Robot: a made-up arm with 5 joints.
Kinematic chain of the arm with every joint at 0, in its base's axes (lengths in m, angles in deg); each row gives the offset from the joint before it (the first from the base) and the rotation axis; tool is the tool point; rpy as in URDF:
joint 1: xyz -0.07 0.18 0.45 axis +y
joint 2: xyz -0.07 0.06 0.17 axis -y
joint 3: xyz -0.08 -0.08 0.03 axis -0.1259 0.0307 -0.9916
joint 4: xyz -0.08 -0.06 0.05 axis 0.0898 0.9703 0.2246
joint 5: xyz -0.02 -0.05 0 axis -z
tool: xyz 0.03 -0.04 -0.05 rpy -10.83 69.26 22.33
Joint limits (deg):
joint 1: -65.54..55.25
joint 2: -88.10..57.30
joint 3: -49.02..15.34
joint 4: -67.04..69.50
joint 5: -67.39..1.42
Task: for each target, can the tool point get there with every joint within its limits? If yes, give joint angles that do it. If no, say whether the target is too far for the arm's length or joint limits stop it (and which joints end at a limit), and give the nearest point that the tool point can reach.
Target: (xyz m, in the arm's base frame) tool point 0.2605 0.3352 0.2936
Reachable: no: joint limits stop it (at a limit: joint 1, joint 2, joint 3, joint 4, joint 5) | nearest point 0.0866 0.0555 0.5584 | short by 0.423 m
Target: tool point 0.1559 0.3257 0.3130
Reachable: no: joint limits stop it (at a limit: joint 1, joint 2, joint 3, joint 4, joint 5) | nearest point 0.0866 0.0555 0.5584 | short by 0.372 m
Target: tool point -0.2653 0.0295 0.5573
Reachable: yes | joints -36.37 -4.56 -41.37 -19.87 -30.10
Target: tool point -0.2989 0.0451 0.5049
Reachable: yes | joints -50.94 -38.61 -43.20 10.44 -56.93
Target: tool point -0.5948 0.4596 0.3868
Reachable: no: too far | nearest point -0.4619 0.1005 0.4140 | short by 0.384 m
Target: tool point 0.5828 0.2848 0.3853
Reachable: no: too far | nearest point 0.1954 0.0632 0.6195 | short by 0.504 m
